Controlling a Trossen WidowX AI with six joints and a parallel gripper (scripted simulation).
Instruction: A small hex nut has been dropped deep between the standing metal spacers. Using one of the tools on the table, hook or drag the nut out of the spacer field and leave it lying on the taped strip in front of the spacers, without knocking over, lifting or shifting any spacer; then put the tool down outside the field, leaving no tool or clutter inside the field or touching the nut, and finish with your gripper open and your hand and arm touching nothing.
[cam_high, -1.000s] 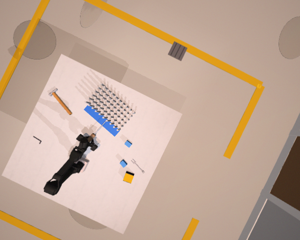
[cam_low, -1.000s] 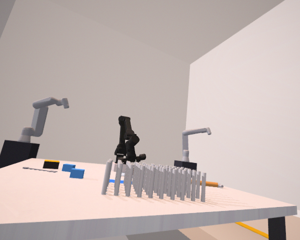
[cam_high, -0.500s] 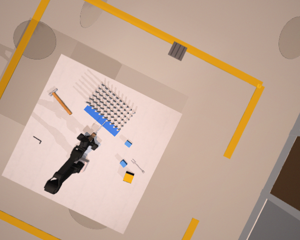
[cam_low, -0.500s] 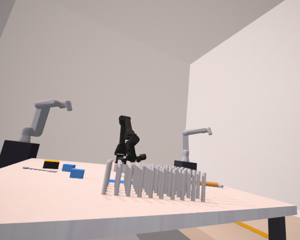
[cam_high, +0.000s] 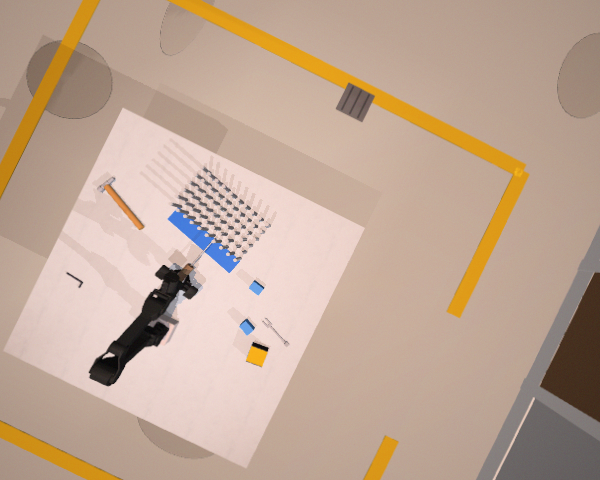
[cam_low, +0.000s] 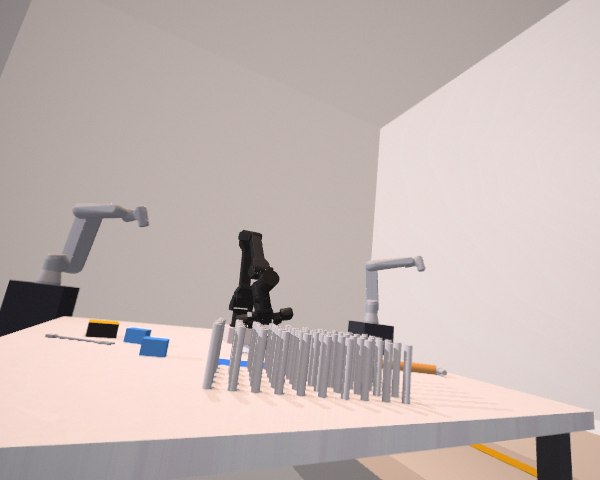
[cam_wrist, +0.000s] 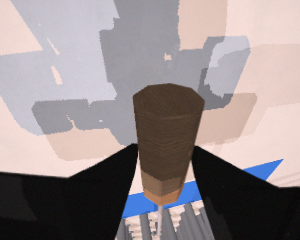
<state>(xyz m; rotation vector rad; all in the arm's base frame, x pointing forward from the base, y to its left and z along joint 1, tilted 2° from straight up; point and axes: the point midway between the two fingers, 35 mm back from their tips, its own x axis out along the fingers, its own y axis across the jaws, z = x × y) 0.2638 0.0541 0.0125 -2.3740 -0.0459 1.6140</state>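
Now: the blue taped strip 17 cm ahead of my gripper tip, 2 cm to the left of it and 4 cm below it. Also, from my gripper tip: screwdriver: 10 cm ahead, 1 cm to the right; black hex key: 33 cm behind, 41 cm to the left, 3 cm below; grey wrench: 1 cm behind, 52 cm to the right, 3 cm below.
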